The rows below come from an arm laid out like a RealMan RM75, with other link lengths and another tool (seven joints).
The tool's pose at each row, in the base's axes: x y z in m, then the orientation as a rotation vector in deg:
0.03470 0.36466 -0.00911 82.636 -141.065 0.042
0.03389 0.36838 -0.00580 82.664 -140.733 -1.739
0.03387 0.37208 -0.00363 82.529 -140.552 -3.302
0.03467 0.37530 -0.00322 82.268 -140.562 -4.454
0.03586 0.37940 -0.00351 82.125 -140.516 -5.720
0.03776 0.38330 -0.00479 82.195 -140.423 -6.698
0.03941 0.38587 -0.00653 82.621 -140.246 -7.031
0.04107 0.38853 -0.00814 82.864 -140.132 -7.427
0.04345 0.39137 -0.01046 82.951 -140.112 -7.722
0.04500 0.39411 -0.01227 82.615 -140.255 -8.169
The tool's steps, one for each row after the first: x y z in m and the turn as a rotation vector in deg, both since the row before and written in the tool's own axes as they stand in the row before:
-0.00199 0.00302 -0.00351 -1.173 -0.381 -0.310
-0.00265 0.00221 -0.00255 -1.033 -0.372 -0.140
-0.00304 0.00100 -0.00098 -0.753 -0.332 0.042
-0.00414 0.00099 -0.00048 -0.800 -0.382 -0.060
-0.00451 0.00009 0.00032 -0.579 -0.322 -0.175
-0.00334 -0.00048 0.00097 -0.123 -0.145 -0.351
-0.00339 -0.00044 0.00084 -0.193 -0.152 -0.226
-0.00402 -0.00113 0.00130 -0.147 -0.130 -0.090
-0.00345 -0.00038 0.00107 -0.306 -0.162 0.204

